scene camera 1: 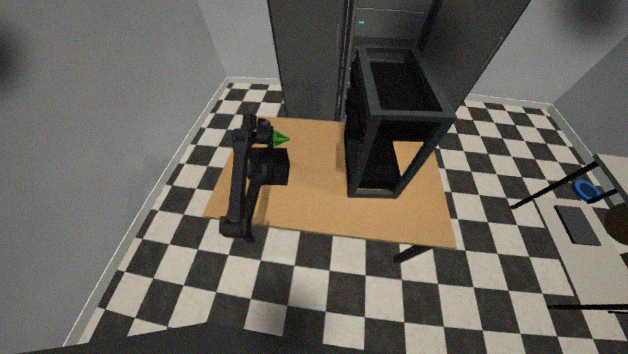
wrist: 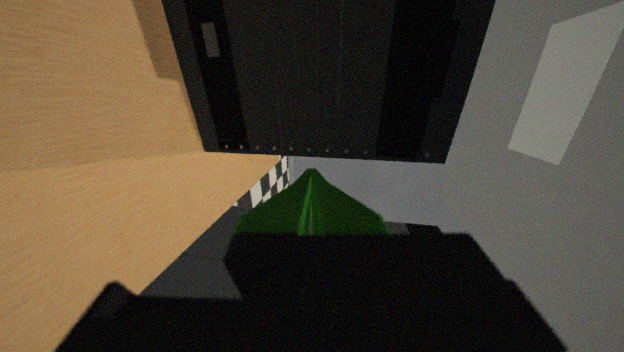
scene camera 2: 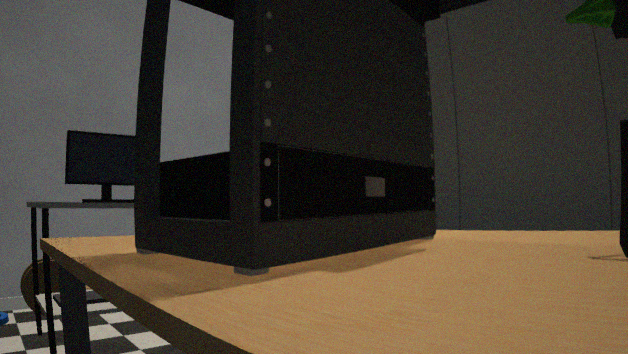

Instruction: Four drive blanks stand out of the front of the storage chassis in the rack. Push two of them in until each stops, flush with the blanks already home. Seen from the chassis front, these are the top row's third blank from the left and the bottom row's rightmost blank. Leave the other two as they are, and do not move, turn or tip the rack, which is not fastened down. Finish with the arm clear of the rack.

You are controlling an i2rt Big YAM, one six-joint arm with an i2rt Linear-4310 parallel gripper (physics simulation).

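Pixels of known places: gripper, fingertip midpoint: [scene camera 1: 289, 139] [wrist: 311, 176] [scene camera 2: 565, 19]; arm's base at its link origin: [scene camera 1: 266, 168].
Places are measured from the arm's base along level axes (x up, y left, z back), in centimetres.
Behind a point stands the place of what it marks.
Observation:
The dark rack [scene camera 1: 411, 116] @[x 52.7, y -10.3, z -63.0 cm] [scene camera 2: 247, 125] @[x 8.3, y 39.1, z -47.1 cm] [wrist: 199, 100] @[x -4.7, y 2.2, z -48.5 cm] stands upright on the wooden table. In the wrist view its front fills the upper middle, lying sideways, with the table side at left. Several panels with thin seams and a dark band at right show there. The picture is too dark to pick out the storage chassis or single drive blanks, or how far any stands out. My gripper [scene camera 1: 288, 139] @[x 28.5, y -1.5, z -17.9 cm] [scene camera 2: 567, 19] @[x 28.5, y -1.5, z -17.9 cm] [wrist: 311, 176] @[x 28.5, y -1.5, z -17.9 cm] is shut, with green fingertips together and nothing between them. It is in front of the rack, clearly apart from it, pointing toward the rack side.
The table [scene camera 1: 320, 215] @[x -8.2, y -23.4, z -34.5 cm] [scene camera 2: 450, 300] @[x -8.2, y 37.0, z -24.8 cm] [wrist: 75, 125] @[x -8.2, y 0.4, z -26.0 cm] carries the rack and the arm [scene camera 1: 240, 175] @[x 33.2, y -26.2, z -3.3 cm]. A black unit with a pale label [scene camera 2: 375, 186] @[x 2.1, y 13.9, z -47.6 cm] [wrist: 210, 40] @[x 2.0, y 13.9, z -47.6 cm] sits low in the rack. Tall grey cabinets [scene camera 1: 312, 55] stand behind the table. A side desk with a monitor [scene camera 2: 100, 157] stands beyond the rack.

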